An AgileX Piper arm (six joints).
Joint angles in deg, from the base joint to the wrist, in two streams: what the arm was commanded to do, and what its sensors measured. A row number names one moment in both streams.
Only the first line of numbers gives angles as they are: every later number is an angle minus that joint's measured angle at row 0.
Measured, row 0:
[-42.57, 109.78, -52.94, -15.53, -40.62, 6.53]
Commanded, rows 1 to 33:
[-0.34, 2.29, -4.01, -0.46, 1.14, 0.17]
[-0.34, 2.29, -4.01, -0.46, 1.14, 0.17]
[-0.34, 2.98, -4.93, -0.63, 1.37, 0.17]
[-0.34, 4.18, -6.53, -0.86, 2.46, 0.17]
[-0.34, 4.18, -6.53, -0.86, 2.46, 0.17]
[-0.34, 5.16, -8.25, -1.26, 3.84, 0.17]
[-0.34, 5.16, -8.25, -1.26, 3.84, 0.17]
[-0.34, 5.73, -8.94, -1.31, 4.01, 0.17]
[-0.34, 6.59, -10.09, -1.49, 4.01, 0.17]
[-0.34, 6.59, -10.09, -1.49, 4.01, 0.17]
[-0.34, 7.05, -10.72, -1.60, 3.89, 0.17]
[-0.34, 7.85, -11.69, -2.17, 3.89, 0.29]
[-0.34, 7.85, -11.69, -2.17, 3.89, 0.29]
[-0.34, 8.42, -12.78, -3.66, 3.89, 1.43]
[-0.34, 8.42, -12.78, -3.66, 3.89, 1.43]
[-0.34, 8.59, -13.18, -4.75, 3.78, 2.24]
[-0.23, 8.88, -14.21, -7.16, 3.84, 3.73]
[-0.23, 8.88, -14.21, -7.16, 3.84, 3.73]
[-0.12, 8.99, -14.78, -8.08, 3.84, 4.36]
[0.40, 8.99, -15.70, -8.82, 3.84, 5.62]
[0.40, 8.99, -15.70, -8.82, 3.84, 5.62]
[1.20, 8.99, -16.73, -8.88, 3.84, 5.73]
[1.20, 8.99, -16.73, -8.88, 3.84, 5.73]
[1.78, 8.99, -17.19, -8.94, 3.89, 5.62]
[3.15, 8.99, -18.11, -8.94, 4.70, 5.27]
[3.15, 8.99, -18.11, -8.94, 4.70, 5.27]
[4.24, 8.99, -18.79, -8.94, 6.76, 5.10]
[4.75, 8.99, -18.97, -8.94, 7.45, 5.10]
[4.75, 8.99, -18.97, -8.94, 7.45, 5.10]
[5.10, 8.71, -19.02, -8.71, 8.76, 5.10]
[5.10, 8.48, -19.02, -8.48, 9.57, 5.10]
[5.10, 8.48, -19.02, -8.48, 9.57, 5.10]
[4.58, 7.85, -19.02, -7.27, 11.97, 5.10]
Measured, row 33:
[1.72, 9.05, -17.19, -3.49, 15.98, 5.44]
